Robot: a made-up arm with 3 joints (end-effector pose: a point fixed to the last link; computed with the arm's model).
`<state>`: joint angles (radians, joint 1 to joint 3).
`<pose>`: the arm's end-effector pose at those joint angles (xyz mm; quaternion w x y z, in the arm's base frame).
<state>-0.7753 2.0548 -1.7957</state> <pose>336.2 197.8 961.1 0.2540 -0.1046 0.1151 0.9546</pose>
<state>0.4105 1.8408 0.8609</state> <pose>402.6 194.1 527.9 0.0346 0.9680 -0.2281 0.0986</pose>
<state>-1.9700 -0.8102 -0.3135</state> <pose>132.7 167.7 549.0 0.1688 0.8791 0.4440 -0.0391</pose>
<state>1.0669 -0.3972 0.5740</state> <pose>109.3 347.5 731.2 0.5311 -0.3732 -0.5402 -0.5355</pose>
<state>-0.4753 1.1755 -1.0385</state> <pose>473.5 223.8 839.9 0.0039 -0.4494 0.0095 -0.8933</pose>
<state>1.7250 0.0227 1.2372</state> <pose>153.7 367.4 751.9 0.5089 -0.4547 -0.5046 -0.5287</pose>
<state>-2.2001 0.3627 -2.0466</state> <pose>353.1 322.5 694.5 0.0134 -0.4585 -0.5141 -0.7248</pose>
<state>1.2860 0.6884 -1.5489</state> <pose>371.5 97.9 880.5 0.7002 -0.0104 0.5361 -0.4714</pose>
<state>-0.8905 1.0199 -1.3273</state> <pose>434.0 272.4 839.9 0.0046 0.3697 0.1603 0.9152</pose>
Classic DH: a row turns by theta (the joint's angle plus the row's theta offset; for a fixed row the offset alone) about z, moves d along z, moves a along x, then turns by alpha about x. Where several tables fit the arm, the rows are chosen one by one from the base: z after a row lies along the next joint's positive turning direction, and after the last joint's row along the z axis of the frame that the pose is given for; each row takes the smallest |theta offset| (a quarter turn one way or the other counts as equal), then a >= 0, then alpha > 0; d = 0 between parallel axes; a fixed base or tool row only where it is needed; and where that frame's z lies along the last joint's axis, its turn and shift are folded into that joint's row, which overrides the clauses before.
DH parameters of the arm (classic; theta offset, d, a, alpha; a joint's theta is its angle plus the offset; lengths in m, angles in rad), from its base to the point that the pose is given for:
base (fixed): -1.502 0.6394 -0.1665 -1.1909
joint 1: 0 0.2882 0.0647 -1.9507
joint 2: 0.0688 0.0162 -0.08 -1.5708
joint 3: -1.175 0.1027 -0.0048 2.0184
tool (fixed): -2.8977 0.2142 0 0

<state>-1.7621 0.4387 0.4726</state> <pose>325.6 -14.4 676.9 0.7092 0.6577 0.2429 0.0745</pose>
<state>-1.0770 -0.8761 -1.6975</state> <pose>188.2 359.9 809.1 0.6343 -0.6588 -0.1132 -0.3883</pose>
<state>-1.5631 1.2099 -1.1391</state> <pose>474.6 232.7 826.6 0.3564 0.3176 0.3486 0.8066</pose>
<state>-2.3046 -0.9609 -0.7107</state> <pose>144.8 206.4 540.6 0.1517 0.9352 0.3199 0.0102</pose>
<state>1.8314 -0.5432 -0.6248</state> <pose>109.6 54.9 837.8 0.9079 0.2672 -0.0402 -0.3205</pose>
